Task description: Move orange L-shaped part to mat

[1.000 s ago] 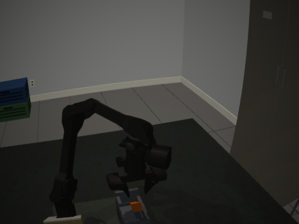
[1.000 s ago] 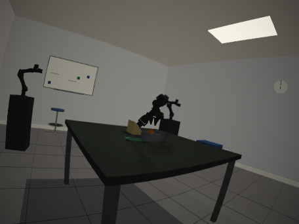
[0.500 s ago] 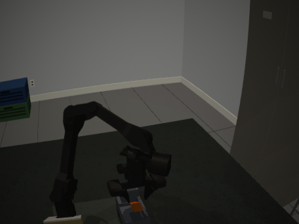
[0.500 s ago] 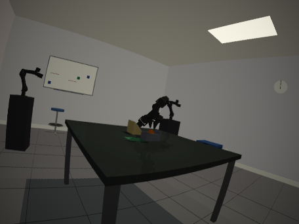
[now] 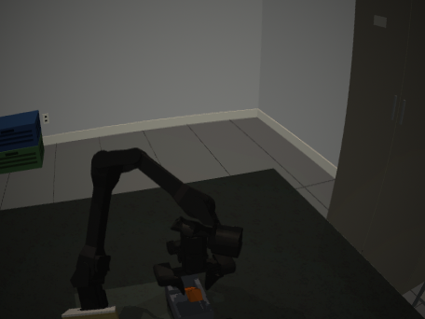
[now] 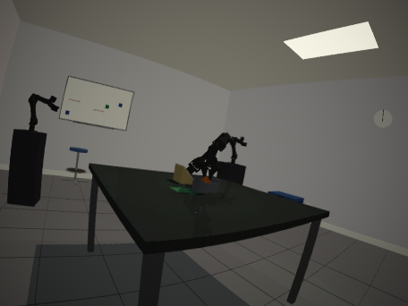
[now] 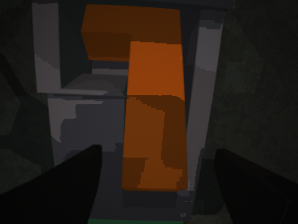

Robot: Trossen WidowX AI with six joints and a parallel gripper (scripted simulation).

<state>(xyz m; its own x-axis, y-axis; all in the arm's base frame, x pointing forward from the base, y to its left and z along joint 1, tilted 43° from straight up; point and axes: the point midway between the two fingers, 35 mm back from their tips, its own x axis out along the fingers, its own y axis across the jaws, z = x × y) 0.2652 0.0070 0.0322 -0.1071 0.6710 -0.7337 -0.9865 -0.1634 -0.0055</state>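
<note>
Now: gripper tip 40 mm above the orange L-shaped part, 30 mm to the right of it and 20 mm past it. Round my gripper tip: green mat: 140 mm to the right, 100 mm below.
</note>
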